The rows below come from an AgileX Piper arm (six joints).
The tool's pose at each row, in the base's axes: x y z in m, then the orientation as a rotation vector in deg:
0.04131, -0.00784, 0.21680, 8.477, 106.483, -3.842
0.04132, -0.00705, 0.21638, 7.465, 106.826, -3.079
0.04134, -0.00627, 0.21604, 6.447, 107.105, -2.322
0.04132, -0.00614, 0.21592, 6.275, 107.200, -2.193
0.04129, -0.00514, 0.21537, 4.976, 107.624, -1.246
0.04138, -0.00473, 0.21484, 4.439, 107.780, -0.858
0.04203, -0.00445, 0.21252, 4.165, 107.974, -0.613
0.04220, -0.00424, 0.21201, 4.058, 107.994, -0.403
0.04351, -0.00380, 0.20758, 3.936, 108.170, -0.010
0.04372, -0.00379, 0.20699, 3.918, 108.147, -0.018
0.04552, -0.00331, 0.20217, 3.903, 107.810, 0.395
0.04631, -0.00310, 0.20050, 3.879, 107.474, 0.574
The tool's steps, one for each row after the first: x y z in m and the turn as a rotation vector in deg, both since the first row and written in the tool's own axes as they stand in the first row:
0.00045, 0.00077, 0.00003, -1.043, 0.310, -0.329
0.00082, 0.00154, 0.00006, -2.085, 0.563, -0.660
0.00095, 0.00166, 0.00006, -2.260, 0.654, -0.719
0.00156, 0.00263, 0.00006, -3.572, 1.056, -1.156
0.00207, 0.00303, 0.00025, -4.111, 1.207, -1.337
0.00412, 0.00333, 0.00151, -4.415, 1.401, -1.413
0.00458, 0.00354, 0.00179, -4.614, 1.427, -1.381
0.00847, 0.00403, 0.00426, -4.941, 1.618, -1.276
0.00898, 0.00405, 0.00463, -4.946, 1.594, -1.291
0.01312, 0.00463, 0.00767, -5.247, 1.281, -1.066
0.01451, 0.00489, 0.00888, -5.393, 0.955, -0.968

